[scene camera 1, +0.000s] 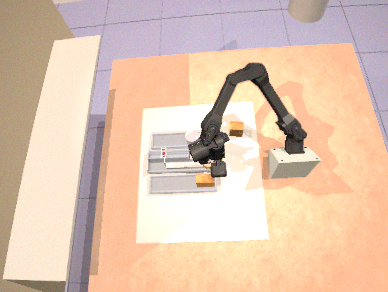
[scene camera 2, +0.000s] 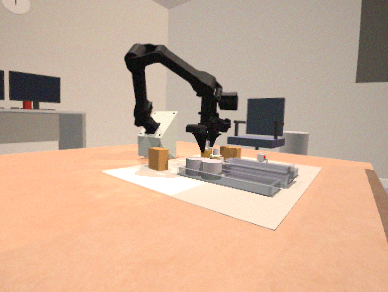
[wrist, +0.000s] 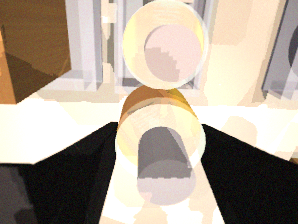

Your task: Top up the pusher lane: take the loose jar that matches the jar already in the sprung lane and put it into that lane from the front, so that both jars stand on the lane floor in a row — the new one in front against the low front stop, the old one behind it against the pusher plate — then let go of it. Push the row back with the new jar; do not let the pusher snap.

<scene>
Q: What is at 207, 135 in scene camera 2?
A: My gripper.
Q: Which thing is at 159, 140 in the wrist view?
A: A clear jar.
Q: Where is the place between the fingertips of my gripper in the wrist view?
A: At 157, 130
</scene>
